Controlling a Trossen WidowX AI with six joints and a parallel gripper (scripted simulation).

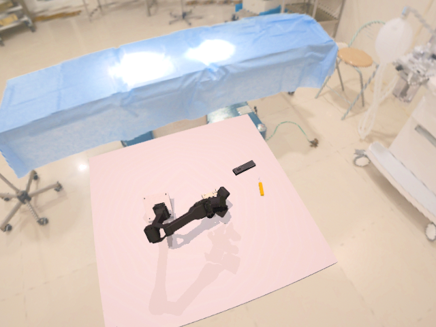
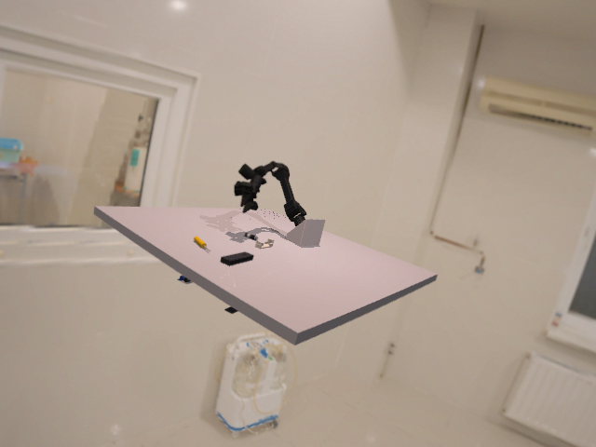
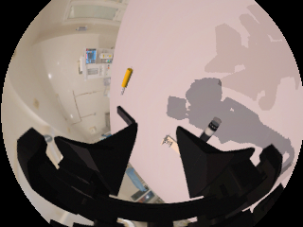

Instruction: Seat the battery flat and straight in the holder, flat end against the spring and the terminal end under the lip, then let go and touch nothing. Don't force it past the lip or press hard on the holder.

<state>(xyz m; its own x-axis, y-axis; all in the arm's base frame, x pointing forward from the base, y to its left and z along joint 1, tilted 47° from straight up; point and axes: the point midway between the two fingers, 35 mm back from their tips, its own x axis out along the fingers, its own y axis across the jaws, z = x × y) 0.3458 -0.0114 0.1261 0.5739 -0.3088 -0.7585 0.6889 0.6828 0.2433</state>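
Now: gripper tip 13 cm above the battery, 7 cm past it and 3 cm to the right of it. From my gripper tip the other things lie so: yellow-handled screwdriver (28 cm ahead, 13 cm to the left, 13 cm below); then black oblong tray (28 cm to the left, 22 cm ahead, 12 cm below).
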